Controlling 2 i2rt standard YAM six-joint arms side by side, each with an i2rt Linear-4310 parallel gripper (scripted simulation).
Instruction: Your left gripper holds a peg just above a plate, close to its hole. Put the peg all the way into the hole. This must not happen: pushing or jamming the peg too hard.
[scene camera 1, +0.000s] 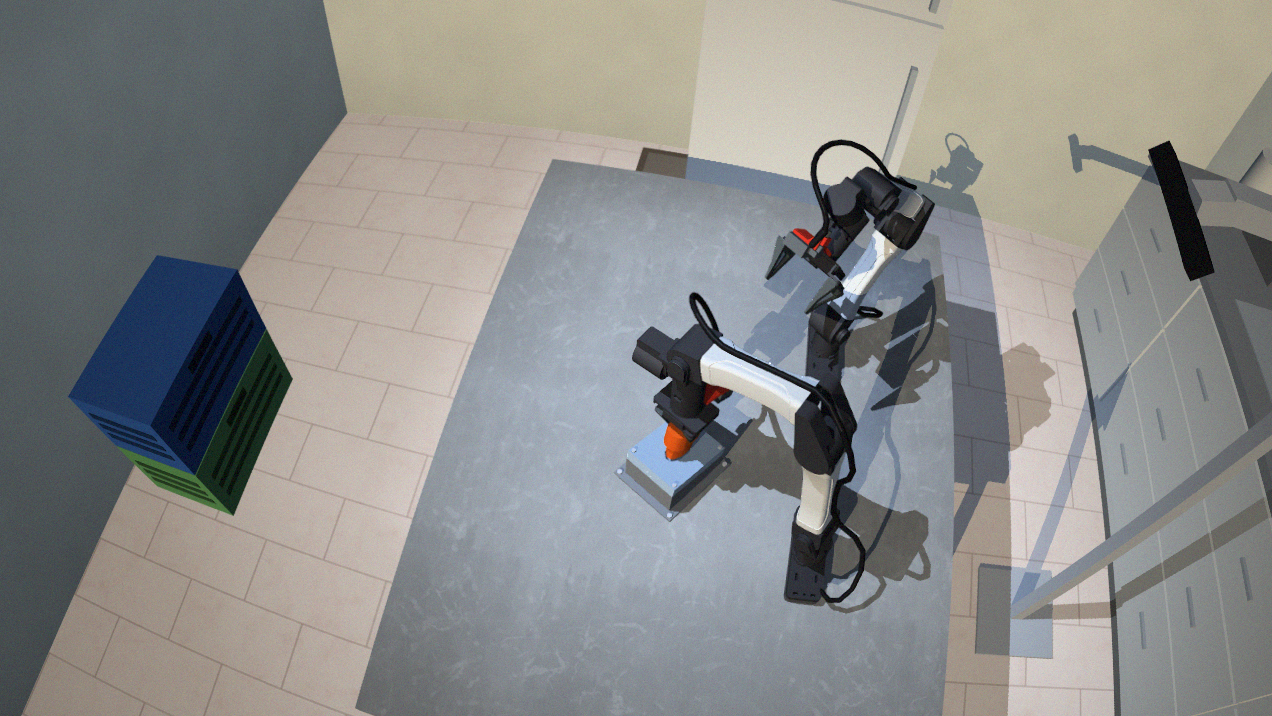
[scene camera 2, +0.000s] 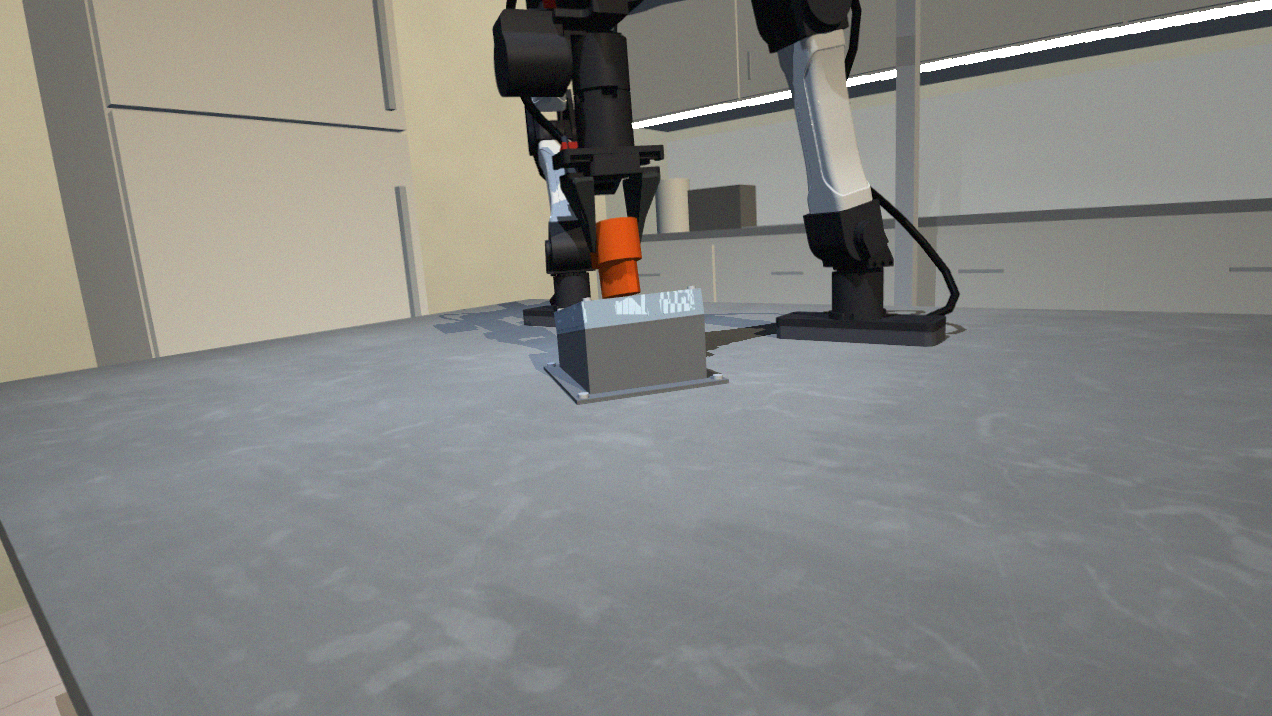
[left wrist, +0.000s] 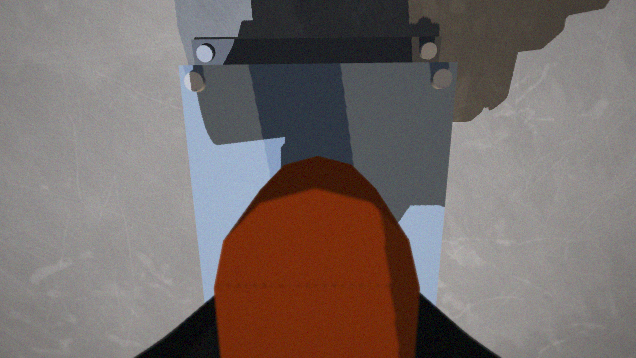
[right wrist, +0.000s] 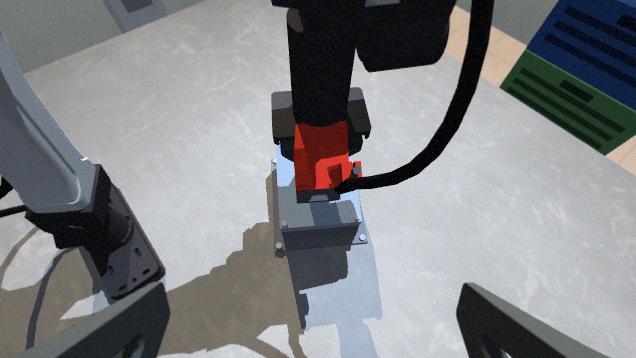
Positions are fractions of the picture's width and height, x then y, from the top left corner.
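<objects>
There's an orange stepped peg (scene camera 2: 0.49, 0.35) that's 0.62 m from the lens, and my left gripper (scene camera 2: 0.48, 0.35) is 0.66 m from the lens.
</objects>
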